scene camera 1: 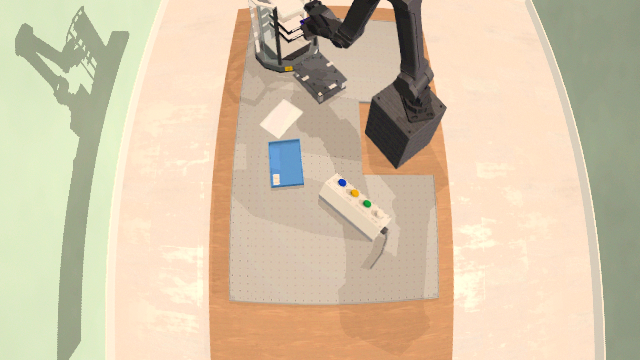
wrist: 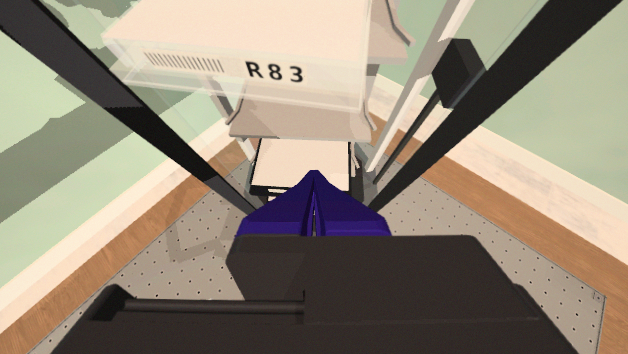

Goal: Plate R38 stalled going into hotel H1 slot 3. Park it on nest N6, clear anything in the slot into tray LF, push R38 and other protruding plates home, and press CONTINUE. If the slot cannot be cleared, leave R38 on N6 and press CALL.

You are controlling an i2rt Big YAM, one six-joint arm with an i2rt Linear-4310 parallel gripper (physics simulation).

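Places are measured from the arm's base along level axes (x back, y left, z down), in metres.
Pixels of known places: gripper, fingertip midpoint: [scene camera 1: 300, 22] [wrist: 314, 177]; arm's base at its link origin: [scene camera 1: 416, 103].
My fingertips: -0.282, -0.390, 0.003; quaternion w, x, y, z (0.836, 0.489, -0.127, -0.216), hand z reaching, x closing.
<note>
For each thing: its middle in the pictures, then the offset to it from my fingertips, as dx, dy, dz. "spot": a spot on its surface instead.
- Hotel H1 at the middle of its body: [wrist: 310, 118] [scene camera 1: 284, 16] -0.046, -0.075, +0.037
- clear-edged plate marked R83 at a spot on its surface: [wrist: 240, 30] spot: -0.023, +0.003, -0.088
- bare shelf at the middle of its body: [wrist: 305, 82] [scene camera 1: 285, 9] -0.042, -0.061, -0.019
- black-edged plate at the middle of its body: [wrist: 306, 133] [scene camera 1: 288, 19] -0.036, -0.048, +0.026
- dark fixture at the middle of its body: [scene camera 1: 319, 75] +0.044, +0.115, +0.203
- blue tray at the middle of its body: [scene camera 1: 285, 162] -0.126, +0.411, +0.232
- white flat rectangle at a spot on its surface: [scene camera 1: 281, 118] spot: -0.113, +0.249, +0.228
- white button box at the middle of its body: [scene camera 1: 355, 206] +0.056, +0.605, +0.199
- cable at a spot on its surface: [scene camera 1: 384, 245] spot: +0.124, +0.740, +0.233
- black bracket at a spot on its surface: [wrist: 457, 72] spot: +0.057, -0.111, -0.031
Hotel H1 [scene camera 1: 278, 45] [wrist: 150, 120] stands at the top left of the scene view. My gripper [scene camera 1: 304, 22] [wrist: 314, 177] is shut and empty, its purple fingertips at the hotel's open front, between the two black front posts in the wrist view. A clear-edged plate marked R83 [wrist: 240, 30] sits high in the hotel. Below it is a bare shelf [wrist: 300, 122], then a black-edged plate [wrist: 302, 162], partly hidden by the fingertips. A dark fixture [scene camera 1: 320, 75] with light corner pieces stands beside the hotel; its label is unreadable. The blue tray [scene camera 1: 286, 160] lies mid-left, with a white label inside.
A white flat rectangle [scene camera 1: 281, 118] lies between the fixture and tray. A white button box [scene camera 1: 355, 207] has blue, yellow, green and white buttons and a cable [scene camera 1: 384, 245]. The arm's dark base block [scene camera 1: 405, 125] stands at the right. A black bracket [wrist: 457, 72] sits by the right post.
</note>
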